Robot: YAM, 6 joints.
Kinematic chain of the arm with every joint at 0, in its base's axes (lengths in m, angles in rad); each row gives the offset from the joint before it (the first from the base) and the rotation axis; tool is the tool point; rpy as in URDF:
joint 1: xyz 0 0 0.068 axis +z
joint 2: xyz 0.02 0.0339 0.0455 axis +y
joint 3: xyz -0.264 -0.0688 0 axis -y
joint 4: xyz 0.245 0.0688 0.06 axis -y
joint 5: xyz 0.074 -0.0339 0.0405 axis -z
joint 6: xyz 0.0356 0 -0.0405 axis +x
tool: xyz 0 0 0 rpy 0 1.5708 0
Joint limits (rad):
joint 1: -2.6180..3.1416
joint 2: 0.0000..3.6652
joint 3: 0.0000..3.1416
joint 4: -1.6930..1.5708
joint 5: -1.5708..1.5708
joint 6: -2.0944..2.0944
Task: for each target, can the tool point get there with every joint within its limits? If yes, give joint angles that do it. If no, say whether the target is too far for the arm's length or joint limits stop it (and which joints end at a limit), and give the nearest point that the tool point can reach.
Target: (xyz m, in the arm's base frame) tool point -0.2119 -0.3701 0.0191
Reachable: yes | joints -2.0111 2.7336 1.9413 -1.4390 1.2658 1.1719
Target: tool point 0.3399 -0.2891 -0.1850
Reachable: yes | joints -0.6943 3.0507 1.7245 0.1870 0.1313 0.5151
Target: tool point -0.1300 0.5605 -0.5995
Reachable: no: too far | nearest point -0.0962 0.4150 -0.3339 | short by 0.305 m
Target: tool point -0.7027 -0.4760 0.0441
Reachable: no: too far | nearest point -0.5329 -0.3610 0.0613 | short by 0.206 m
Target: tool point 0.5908 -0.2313 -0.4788
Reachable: no: too far | nearest point 0.4480 -0.1754 -0.2958 | short by 0.239 m
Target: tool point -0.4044 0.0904 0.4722
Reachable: yes | joints -0.3018 0.2892 2.2414 0.0178 1.2553 -0.9689
